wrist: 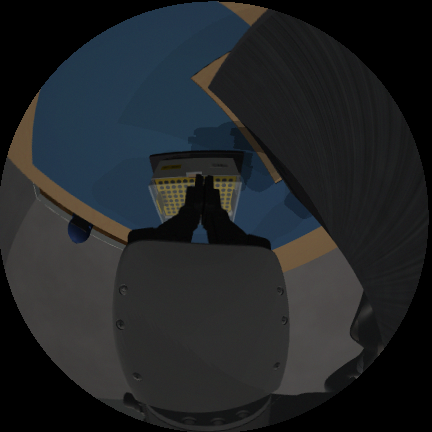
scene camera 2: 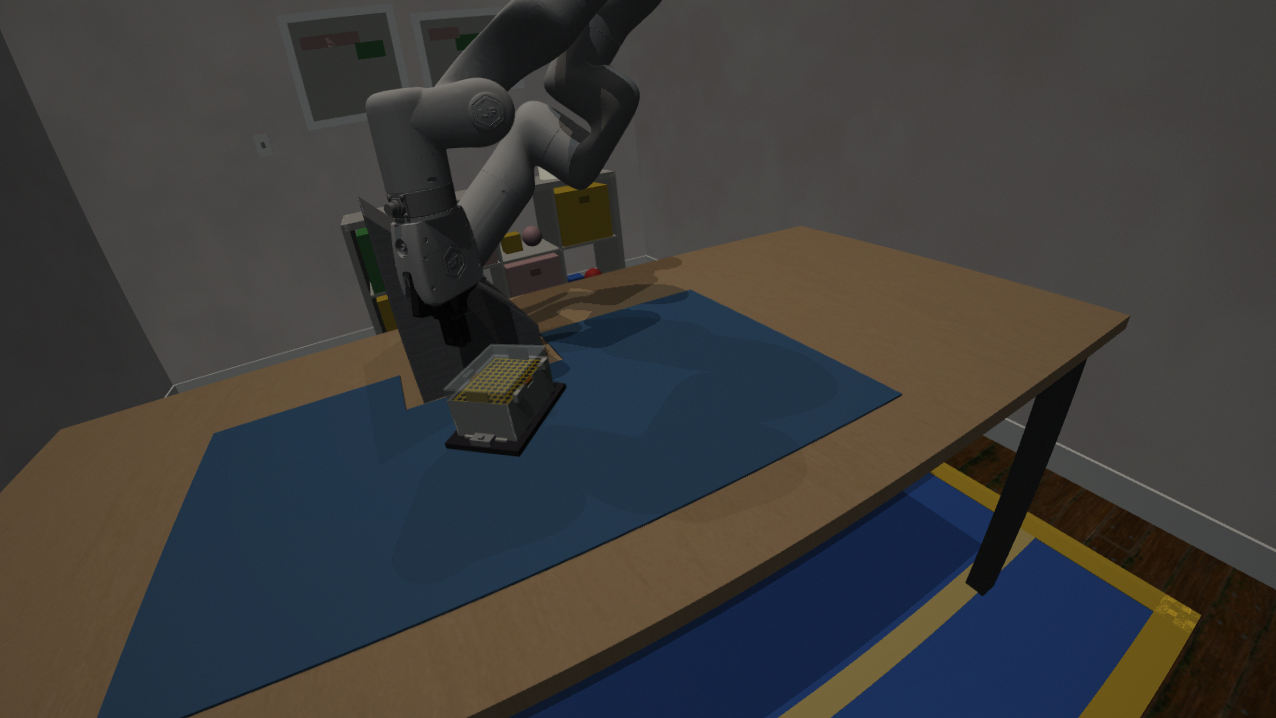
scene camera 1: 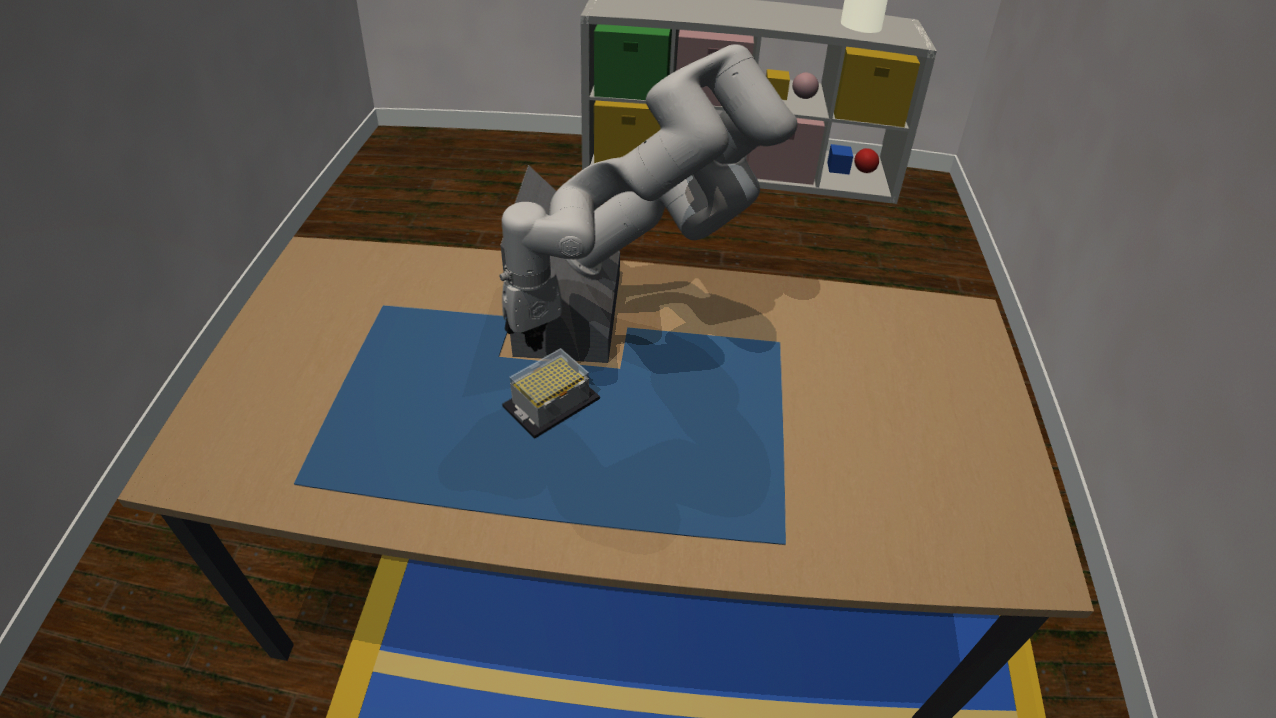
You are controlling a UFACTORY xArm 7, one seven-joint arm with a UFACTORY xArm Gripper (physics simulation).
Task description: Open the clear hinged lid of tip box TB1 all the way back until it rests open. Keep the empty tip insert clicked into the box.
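Places are measured from the arm's base along level axes (x back, y left, z down), in millimetres.
Pixels of known places: gripper, fingertip midpoint: (wrist: 202, 185) (scene camera 2: 458, 343) (scene camera 1: 534, 345).
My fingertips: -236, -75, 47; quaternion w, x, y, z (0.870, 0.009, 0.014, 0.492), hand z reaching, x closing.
For each thing: its middle in the pictures, then the offset to it from my fingertips, as dx, dy, dz. Level surfaces: height alone.
- Tip box TB1, body centre: (scene camera 2: 503, 391) (wrist: 196, 189) (scene camera 1: 550, 388) -50, +28, +64
- yellow tip insert, body centre: (scene camera 2: 499, 374) (wrist: 195, 200) (scene camera 1: 549, 379) -50, +28, +38
- blue mat, its level: dz +102
- wooden table, its level: dz +105
Tip box TB1 (scene camera 1: 532, 410) (scene camera 2: 484, 422) (wrist: 186, 166) stands upright on a dark base plate on the blue mat. Its clear lid (scene camera 1: 575, 359) (scene camera 2: 520, 350) (wrist: 154, 193) lies over the top and looks down; a slight gap cannot be ruled out. The yellow tip insert (scene camera 1: 548, 381) (scene camera 2: 499, 378) (wrist: 171, 196) shows level inside the box through the lid. My gripper (scene camera 1: 534, 346) (scene camera 2: 458, 342) (wrist: 202, 185) is shut and empty. It points down behind the box, near the wall facing the arm's base. In the wrist view the fingers hide part of the insert and a light tab; contact cannot be told.
A tall dark grey panelled stand (scene camera 1: 584, 321) (scene camera 2: 406, 312) (wrist: 320, 115) rises close behind the box, beside the gripper. The blue mat (scene camera 1: 401, 428) (scene camera 2: 267, 535) (wrist: 90, 90) lies on the wooden table (scene camera 1: 892, 428) (scene camera 2: 892, 294). A shelf unit (scene camera 1: 758, 19) stands behind the table.
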